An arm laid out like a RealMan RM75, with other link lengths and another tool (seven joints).
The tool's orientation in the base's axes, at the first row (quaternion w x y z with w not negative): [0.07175, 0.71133, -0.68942, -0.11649]
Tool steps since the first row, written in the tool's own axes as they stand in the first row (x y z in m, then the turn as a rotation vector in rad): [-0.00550, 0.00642, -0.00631, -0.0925, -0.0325, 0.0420]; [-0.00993, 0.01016, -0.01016, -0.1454, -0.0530, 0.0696]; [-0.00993, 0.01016, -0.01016, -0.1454, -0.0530, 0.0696]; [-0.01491, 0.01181, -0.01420, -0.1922, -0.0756, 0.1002]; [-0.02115, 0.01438, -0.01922, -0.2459, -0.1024, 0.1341]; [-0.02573, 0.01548, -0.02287, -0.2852, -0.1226, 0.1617]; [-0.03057, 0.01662, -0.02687, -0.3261, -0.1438, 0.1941]
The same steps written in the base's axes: [-0.00464, 0.00487, 0.00813, 0.0182, 0.0960, -0.0428]; [-0.00733, 0.00891, 0.01311, 0.0294, 0.1512, -0.0712]; [-0.00733, 0.00891, 0.01311, 0.0294, 0.1512, -0.0712]; [-0.00796, 0.01358, 0.01777, 0.0421, 0.2005, -0.1035]; [-0.00925, 0.01941, 0.02369, 0.0578, 0.2571, -0.1396]; [-0.00944, 0.02372, 0.02780, 0.0691, 0.2988, -0.1688]; [-0.00959, 0.02827, 0.03227, 0.0800, 0.3423, -0.2028]
